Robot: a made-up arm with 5 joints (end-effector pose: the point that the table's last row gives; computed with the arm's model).
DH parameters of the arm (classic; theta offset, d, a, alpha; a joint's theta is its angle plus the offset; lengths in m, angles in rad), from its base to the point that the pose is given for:
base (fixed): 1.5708 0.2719 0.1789 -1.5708
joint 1: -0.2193 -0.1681 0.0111 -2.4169
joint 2: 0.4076 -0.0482 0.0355 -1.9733
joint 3: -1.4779 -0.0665 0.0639 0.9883
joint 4: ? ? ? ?
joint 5: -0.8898 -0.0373 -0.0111 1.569
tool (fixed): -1.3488 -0.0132 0 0
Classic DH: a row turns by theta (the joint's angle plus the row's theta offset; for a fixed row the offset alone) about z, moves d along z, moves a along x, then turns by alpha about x.
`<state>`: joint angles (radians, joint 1 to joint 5).
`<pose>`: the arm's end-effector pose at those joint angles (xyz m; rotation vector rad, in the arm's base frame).
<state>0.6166 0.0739 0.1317 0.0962 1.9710</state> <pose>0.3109 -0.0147 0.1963 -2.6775 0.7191 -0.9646</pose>
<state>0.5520 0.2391 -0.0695 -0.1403 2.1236</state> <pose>0.2010 -0.0377 0.1476 -2.6789 1.4654 -0.6434</pose>
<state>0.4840 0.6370 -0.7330 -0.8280 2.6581</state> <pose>-0.0866 0.1672 0.1395 1.4047 -2.0106 -1.3106</pose>
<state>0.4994 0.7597 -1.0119 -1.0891 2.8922</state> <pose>-0.1109 0.2884 0.2135 0.8919 -1.7192 -2.0485</pose>
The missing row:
joint 4: -0.9194 0.1912 0.1945 2.2306
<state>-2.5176 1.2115 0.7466 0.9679 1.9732</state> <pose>0.3645 0.3578 0.2364 1.2781 1.9349 0.5277</pose>
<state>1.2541 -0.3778 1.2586 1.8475 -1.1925</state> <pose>0.3090 0.4438 0.2118 1.6188 -0.7475 1.4825</pose>
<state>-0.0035 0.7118 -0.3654 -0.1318 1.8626</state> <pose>0.0635 0.1479 0.0313 -1.5316 1.8365 0.0303</pose>
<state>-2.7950 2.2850 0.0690 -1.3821 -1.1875</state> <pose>0.1349 -0.0920 0.3113 -0.5145 -0.9741 -0.6964</pose>
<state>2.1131 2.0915 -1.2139 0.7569 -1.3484</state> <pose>-0.0422 0.0329 0.0777 -0.4687 -1.8473 -1.5664</pose>
